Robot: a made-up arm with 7 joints.
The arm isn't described. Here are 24 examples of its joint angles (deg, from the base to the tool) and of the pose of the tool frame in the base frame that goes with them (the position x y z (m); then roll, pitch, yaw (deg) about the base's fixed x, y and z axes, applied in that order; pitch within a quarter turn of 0, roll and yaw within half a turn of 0).
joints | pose
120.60 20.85 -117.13 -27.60 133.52 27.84 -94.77 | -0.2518 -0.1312 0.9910 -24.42 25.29 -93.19
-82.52 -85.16 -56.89 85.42 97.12 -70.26 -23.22 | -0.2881 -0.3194 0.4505 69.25 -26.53 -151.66
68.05 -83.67 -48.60 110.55 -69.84 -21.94 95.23 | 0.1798 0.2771 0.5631 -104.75 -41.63 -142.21
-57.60 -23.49 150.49 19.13 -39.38 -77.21 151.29 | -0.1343 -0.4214 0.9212 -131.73 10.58 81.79
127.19 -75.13 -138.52 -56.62 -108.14 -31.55 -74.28 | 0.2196 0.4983 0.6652 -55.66 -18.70 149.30
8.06 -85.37 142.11 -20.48 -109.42 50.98 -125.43 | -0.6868 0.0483 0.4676 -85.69 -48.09 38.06
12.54 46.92 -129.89 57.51 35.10 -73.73 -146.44 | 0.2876 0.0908 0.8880 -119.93 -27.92 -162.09
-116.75 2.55 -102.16 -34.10 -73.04 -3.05 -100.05 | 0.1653 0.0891 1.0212 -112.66 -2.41 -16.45
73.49 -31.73 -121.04 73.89 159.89 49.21 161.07 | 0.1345 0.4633 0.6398 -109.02 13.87 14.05
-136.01 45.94 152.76 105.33 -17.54 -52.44 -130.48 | 0.1811 0.0468 0.7833 -68.40 -10.50 56.76
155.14 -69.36 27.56 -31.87 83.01 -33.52 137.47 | 0.6947 0.2148 0.4420 -175.72 -31.67 -93.14
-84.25 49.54 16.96 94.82 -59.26 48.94 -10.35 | 0.1742 0.4127 0.2777 71.18 19.54 -117.18
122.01 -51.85 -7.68 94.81 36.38 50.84 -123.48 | 0.0392 0.0061 0.7972 -14.60 45.19 -84.23
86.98 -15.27 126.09 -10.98 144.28 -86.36 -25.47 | -0.0641 0.1754 0.9531 22.13 -70.21 -106.23
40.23 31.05 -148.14 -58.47 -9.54 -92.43 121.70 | 0.2078 -0.4498 0.6770 107.26 19.20 110.72
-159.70 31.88 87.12 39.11 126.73 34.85 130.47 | -0.1370 0.3144 0.8937 -73.02 -1.65 105.82
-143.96 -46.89 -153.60 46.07 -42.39 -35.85 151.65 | 0.4961 -0.4835 0.5367 -85.90 -74.22 116.77
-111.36 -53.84 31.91 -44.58 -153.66 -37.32 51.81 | 0.2145 -0.6515 0.5377 -159.53 -72.92 -154.40
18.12 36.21 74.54 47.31 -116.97 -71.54 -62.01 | 0.2044 -0.3911 0.7484 -0.69 -32.34 -66.56
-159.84 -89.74 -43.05 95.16 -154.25 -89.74 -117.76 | 0.1966 -0.2980 0.5258 -175.26 -68.80 59.31
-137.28 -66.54 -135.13 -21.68 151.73 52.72 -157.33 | 0.5591 -0.3281 0.6604 -81.02 -37.93 -116.06
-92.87 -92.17 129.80 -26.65 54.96 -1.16 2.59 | 0.0320 -0.7333 0.4284 -143.27 22.81 -171.26
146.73 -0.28 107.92 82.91 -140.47 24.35 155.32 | -0.0945 0.3619 0.7468 -140.14 6.68 54.52
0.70 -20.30 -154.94 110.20 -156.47 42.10 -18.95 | -0.4025 0.1093 0.4097 21.15 -26.44 -118.70
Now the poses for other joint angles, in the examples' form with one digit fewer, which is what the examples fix.
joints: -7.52 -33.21 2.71 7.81 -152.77 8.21 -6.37
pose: -0.312 -0.124 0.986 -110.3 -4.9 114.8
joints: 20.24 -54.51 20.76 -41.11 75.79 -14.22 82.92
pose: -0.583 0.268 0.580 -159.2 38.2 61.5
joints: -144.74 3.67 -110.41 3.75 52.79 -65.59 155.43
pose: 0.071 -0.049 1.061 -112.0 35.9 -13.6
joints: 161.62 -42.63 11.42 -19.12 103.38 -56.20 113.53
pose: 0.555 0.130 0.819 -129.4 11.7 -112.8
